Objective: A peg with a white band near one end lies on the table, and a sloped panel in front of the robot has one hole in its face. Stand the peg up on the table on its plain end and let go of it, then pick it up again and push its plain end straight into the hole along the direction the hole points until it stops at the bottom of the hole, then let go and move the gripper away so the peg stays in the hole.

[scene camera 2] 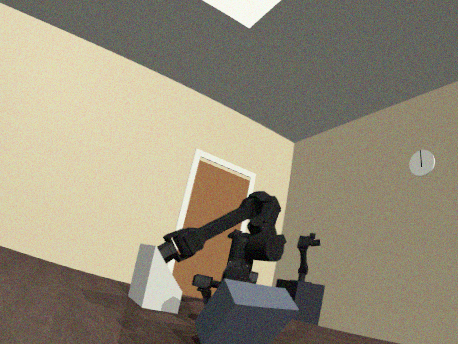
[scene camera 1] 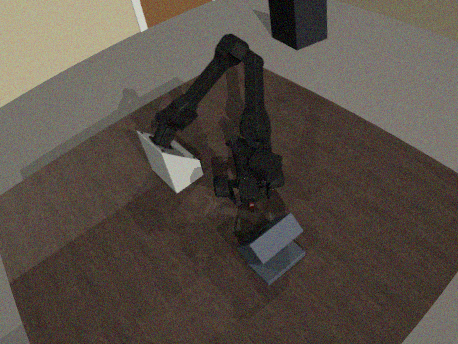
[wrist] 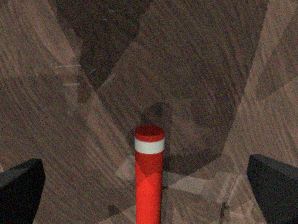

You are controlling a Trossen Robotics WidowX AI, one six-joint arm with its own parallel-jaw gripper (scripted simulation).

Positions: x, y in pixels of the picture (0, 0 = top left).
Scene:
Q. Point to a sloped panel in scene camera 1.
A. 281, 230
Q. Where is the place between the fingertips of my gripper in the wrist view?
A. At 147, 169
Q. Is my gripper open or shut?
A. Open.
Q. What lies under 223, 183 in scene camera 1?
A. My gripper.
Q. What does my gripper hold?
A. Nothing.

